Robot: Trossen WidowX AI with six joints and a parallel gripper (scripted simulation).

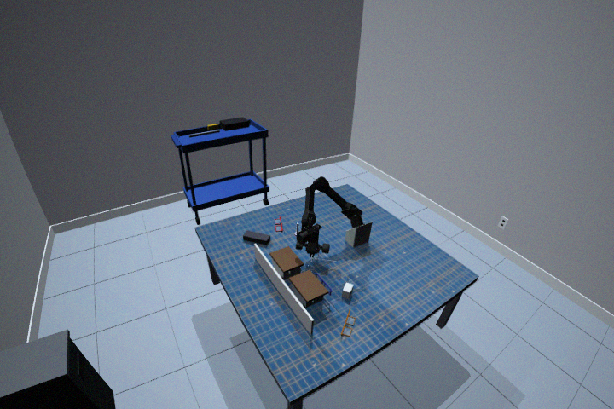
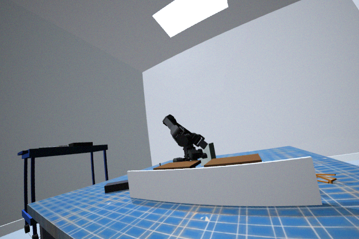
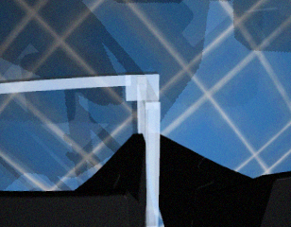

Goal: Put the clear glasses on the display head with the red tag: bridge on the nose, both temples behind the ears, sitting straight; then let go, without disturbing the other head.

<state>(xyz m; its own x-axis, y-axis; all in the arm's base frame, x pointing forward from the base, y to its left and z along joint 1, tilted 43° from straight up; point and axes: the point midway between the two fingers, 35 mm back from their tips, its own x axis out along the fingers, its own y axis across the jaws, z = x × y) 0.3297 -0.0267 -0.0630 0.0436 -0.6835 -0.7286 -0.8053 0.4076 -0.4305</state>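
Right now the small post is 3 cm behind my gripper tip, 26 cm to the right of it and 1 cm above it. From my gripper tip the other things lie so: black case: 23 cm ahead, 30 cm to the right; long white panel: 26 cm ahead, 16 cm to the left, 4 cm above; white cube: 4 cm behind, 31 cm to the left, 1 cm above.
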